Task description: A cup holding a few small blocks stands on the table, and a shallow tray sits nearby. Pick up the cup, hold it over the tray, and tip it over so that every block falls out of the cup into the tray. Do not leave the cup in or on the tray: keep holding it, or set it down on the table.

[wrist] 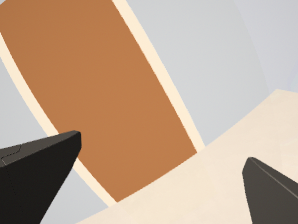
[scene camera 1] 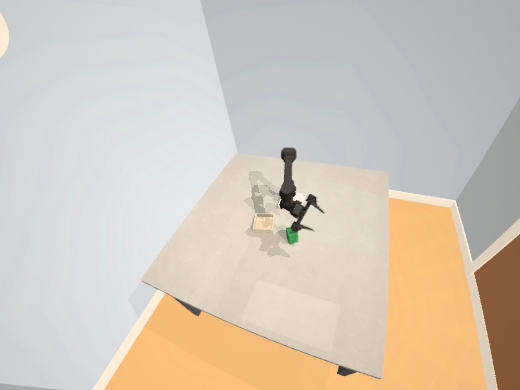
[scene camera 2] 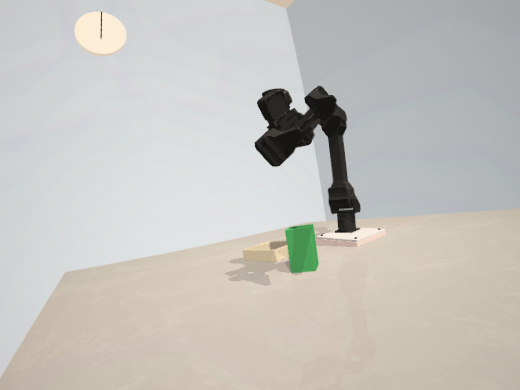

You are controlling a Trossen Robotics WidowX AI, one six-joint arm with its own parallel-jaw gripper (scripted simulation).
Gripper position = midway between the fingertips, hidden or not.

Observation:
My gripper [scene camera 2: 318, 113] is open and holds nothing. I also see a green square cup [scene camera 2: 301, 241].
My gripper is seen too in the wrist view [wrist: 164, 155]. The wrist view misses the green square cup: it is out of frame.

